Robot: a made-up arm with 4 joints.
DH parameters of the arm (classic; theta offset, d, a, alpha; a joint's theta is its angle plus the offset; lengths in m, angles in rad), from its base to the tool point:
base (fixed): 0 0.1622 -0.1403 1.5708
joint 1: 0 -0.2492 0.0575 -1.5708
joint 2: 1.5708 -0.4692 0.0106 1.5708
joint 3: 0.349 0 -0.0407 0
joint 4: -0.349 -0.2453 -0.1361 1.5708
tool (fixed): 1.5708 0.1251 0 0
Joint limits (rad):
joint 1: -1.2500..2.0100
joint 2: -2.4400..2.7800
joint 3: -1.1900..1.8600
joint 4: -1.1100..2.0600
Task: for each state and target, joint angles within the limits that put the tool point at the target. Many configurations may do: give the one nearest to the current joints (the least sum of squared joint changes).
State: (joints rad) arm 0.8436 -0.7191 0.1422 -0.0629
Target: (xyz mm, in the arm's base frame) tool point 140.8 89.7 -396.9
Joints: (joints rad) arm 0.7901 -0.0688 0.0475 -0.1652
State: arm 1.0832 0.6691 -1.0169 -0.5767
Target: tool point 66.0 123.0 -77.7
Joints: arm 1.2752 0.1738 -1.1859 -0.7492
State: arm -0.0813 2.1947 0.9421 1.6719
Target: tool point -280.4 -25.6 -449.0
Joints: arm -0.3677 2.1652 0.5804 1.1192
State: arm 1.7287 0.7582 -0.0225 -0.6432
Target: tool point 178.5 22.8 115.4
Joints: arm 1.7548 0.4583 -0.6146 -1.1100
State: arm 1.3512 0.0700 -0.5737 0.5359
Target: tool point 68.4 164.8 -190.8
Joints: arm 1.1299 -0.3271 -1.1900 -0.1215
